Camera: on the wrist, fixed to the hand. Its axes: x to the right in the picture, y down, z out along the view.
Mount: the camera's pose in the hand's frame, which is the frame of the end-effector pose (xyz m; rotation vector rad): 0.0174 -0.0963 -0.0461 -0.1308 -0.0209 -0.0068
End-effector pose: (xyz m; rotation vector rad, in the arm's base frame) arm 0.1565 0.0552 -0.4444 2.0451 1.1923 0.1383
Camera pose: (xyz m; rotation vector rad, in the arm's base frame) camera 0.0783 0.1215 -0.4789 1.9241 1.1471 0.1863
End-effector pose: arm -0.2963 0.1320 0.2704 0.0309 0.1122 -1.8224
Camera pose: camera -0.3956 0.1434 0.2290 -0.0809 0.2167 -1.8181
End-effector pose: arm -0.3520 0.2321 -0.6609 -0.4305 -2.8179 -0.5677
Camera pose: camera -0.3920 0.1325 -0.6473 -0.4537 -2.8130 -0.7562
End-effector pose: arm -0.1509 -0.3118 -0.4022 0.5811 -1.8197 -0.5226
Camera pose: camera -0.0989 -0.4011 -0.4341 0.4944 -1.7886 -0.6492
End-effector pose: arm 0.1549 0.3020 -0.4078 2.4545 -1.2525 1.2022
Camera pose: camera 0.2038 0.3737 -0.3432 2.3816 -1.2838 1.0598
